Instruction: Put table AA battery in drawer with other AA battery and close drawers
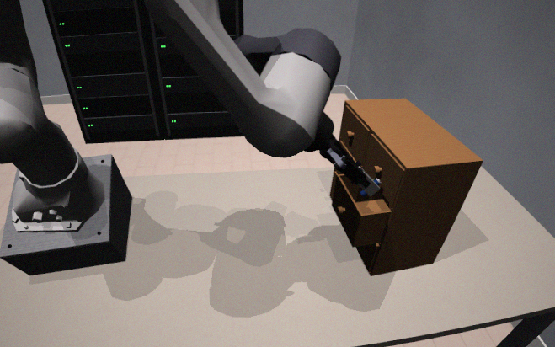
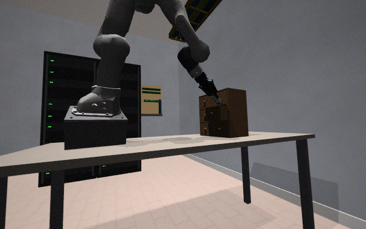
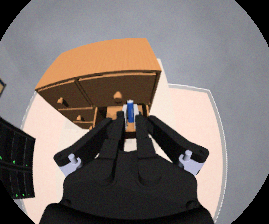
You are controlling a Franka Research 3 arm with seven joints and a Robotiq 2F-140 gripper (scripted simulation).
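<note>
Right now the blue AA battery is 2 cm ahead of my hand and 2 cm below it.
</note>
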